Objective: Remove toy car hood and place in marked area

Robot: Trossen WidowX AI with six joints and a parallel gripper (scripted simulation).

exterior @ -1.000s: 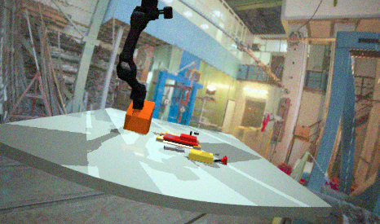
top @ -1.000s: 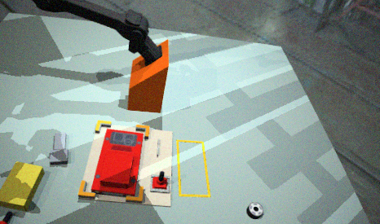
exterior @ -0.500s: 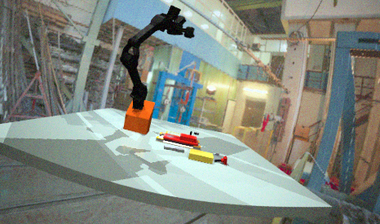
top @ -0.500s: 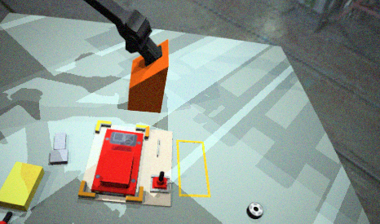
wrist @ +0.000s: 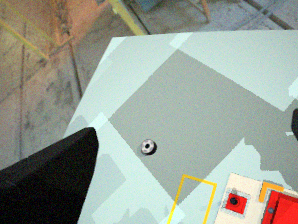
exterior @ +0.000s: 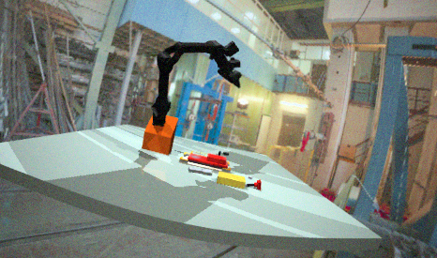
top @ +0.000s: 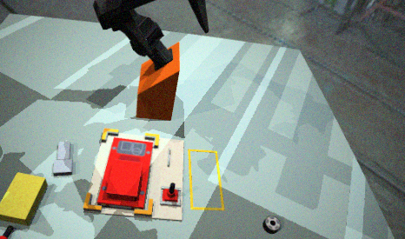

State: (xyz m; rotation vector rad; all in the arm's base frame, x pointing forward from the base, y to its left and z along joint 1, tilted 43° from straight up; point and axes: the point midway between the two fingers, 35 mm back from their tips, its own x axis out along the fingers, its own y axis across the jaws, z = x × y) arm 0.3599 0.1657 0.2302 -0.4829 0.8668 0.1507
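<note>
My gripper tip is now 400 mm above the red hood, 80 mm to the left of it and 30 mm past it. The rest, counted from my gripper tip: yellow block: 420 mm below, 310 mm to the right, 10 mm ahead; black-and-white wheel: 430 mm below, 280 mm to the left, 90 mm ahead.
</note>
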